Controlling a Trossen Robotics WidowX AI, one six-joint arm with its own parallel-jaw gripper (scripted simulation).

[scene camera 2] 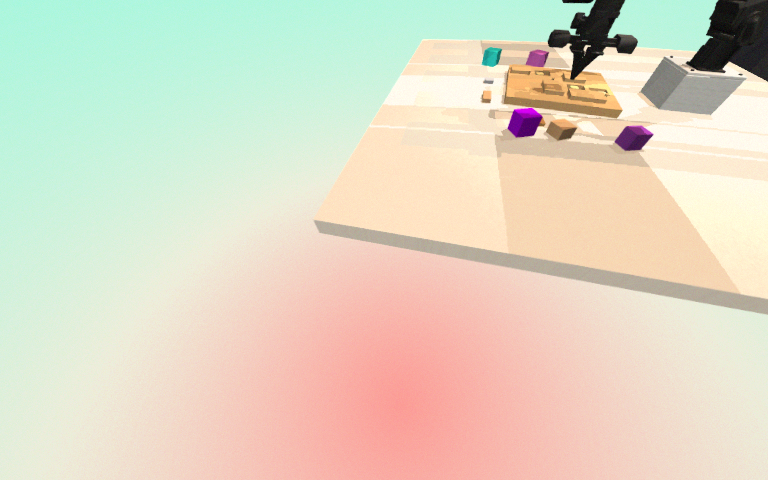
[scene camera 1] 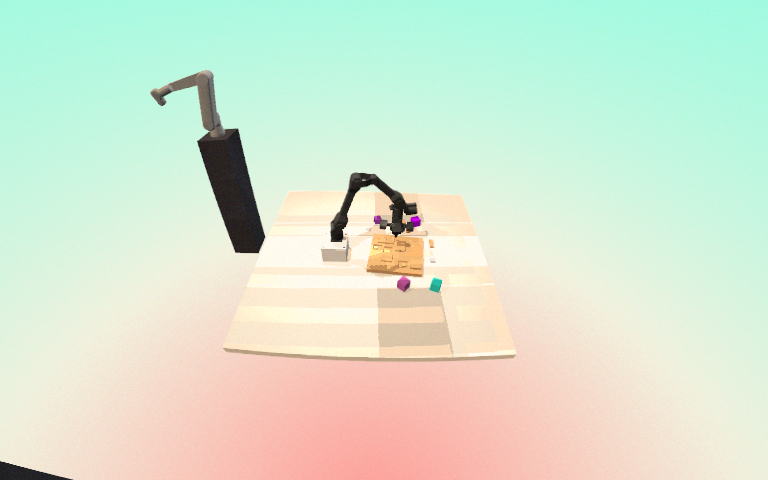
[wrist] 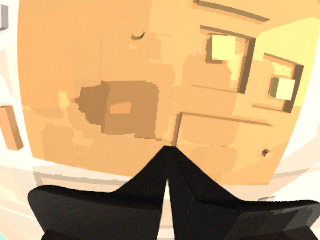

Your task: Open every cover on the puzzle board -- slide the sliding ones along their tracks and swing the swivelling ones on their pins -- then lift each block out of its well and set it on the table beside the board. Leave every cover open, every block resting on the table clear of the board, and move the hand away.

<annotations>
same spot on puzzle board: (scene camera 1: 414, 246) = (scene camera 2: 524, 87)
</annotations>
